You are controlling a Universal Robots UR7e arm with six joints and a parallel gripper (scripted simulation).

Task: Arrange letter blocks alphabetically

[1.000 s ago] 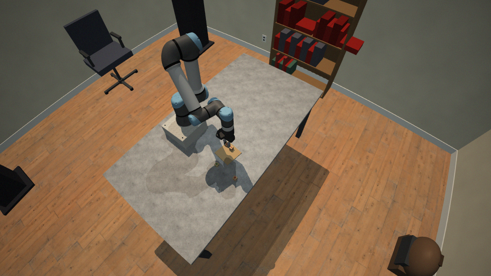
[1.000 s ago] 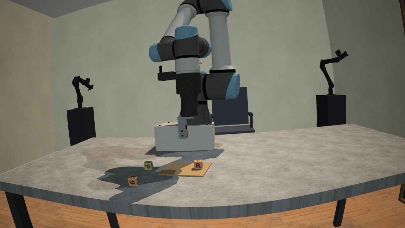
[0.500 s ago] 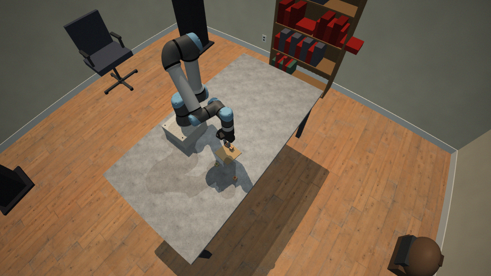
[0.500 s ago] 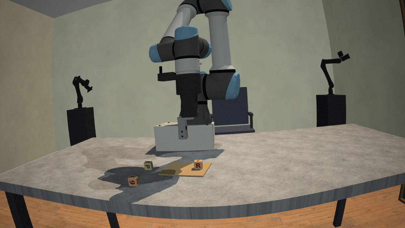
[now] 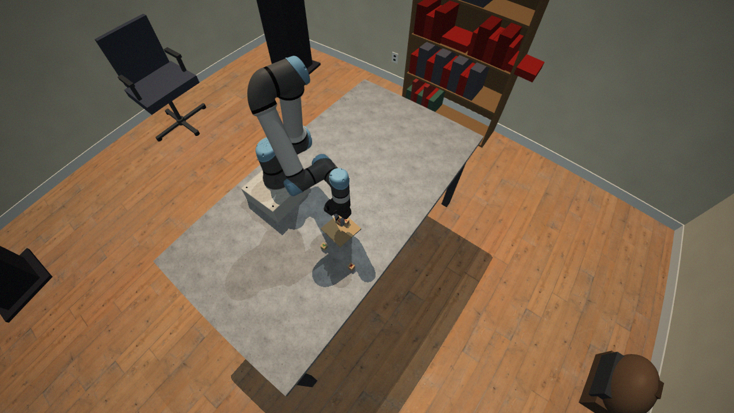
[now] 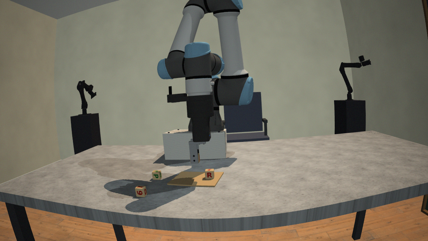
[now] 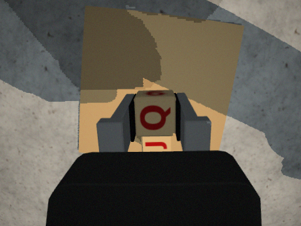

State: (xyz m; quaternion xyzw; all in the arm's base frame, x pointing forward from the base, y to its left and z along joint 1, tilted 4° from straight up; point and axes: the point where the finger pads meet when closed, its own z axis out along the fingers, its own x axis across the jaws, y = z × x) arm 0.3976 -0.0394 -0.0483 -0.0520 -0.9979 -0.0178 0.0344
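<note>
Now: the tan mat 7 cm below my hand. Also, from my hand: X block: 15 cm ahead, 15 cm to the right, 6 cm below; then Q block: 1 cm below.
</note>
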